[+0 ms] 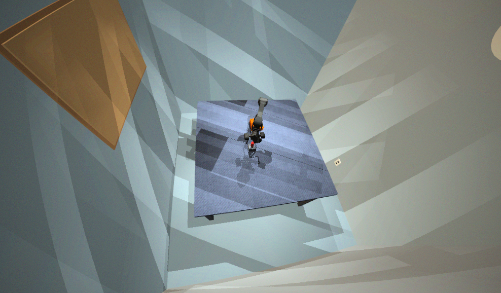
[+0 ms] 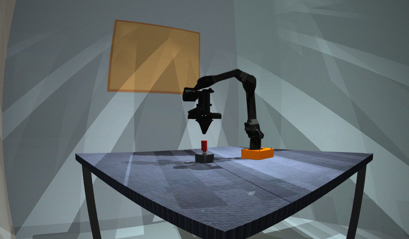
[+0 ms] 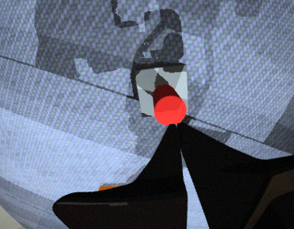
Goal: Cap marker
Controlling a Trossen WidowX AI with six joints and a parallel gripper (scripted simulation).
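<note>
Right now the red marker cap is 60 mm below my gripper tip. Round my gripper tip: dark holder block (120 mm below).
</note>
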